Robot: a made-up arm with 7 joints.
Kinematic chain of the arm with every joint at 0, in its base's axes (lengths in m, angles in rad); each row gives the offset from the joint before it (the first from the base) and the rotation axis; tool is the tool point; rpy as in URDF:
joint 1: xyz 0 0 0.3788 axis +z
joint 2: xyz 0 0 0 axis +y
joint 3: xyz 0 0 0.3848 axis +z
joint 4: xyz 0.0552 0 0 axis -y
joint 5: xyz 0.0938 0 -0.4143 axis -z
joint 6: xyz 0 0 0 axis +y
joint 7: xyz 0.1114 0 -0.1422 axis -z
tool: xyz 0 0 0 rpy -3.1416 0 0
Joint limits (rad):
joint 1: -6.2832..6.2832
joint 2: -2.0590..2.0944
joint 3: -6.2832..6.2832
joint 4: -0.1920..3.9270
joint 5: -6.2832..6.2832
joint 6: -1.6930..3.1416
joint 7: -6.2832..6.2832
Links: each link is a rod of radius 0.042 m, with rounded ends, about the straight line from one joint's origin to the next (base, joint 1, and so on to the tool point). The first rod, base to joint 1, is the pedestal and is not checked.
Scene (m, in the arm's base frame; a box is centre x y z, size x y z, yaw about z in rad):
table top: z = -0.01
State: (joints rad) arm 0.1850 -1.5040 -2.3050 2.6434 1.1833 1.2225 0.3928
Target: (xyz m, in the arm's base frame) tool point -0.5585 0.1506 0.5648
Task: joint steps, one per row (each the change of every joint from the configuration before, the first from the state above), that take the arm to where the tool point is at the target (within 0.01 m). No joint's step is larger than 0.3 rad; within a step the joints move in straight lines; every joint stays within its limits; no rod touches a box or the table.
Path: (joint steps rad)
1: -0.0370 -0.0362 0.0258 0.2139 0.0900 0.2582 0.0000
2: -0.0370 -0.0361 0.0259 0.2140 0.0899 0.2582 0.0000
3: -0.0370 -0.0362 0.0258 0.2139 0.0900 0.2582 0.0000
4: -0.0370 -0.0362 0.0259 0.2139 0.0900 0.2581 0.0000
5: -0.0370 -0.0362 0.0258 0.2140 0.0900 0.2582 0.0000
6: -0.0370 -0.0361 0.0259 0.2139 0.0899 0.2582 0.0000

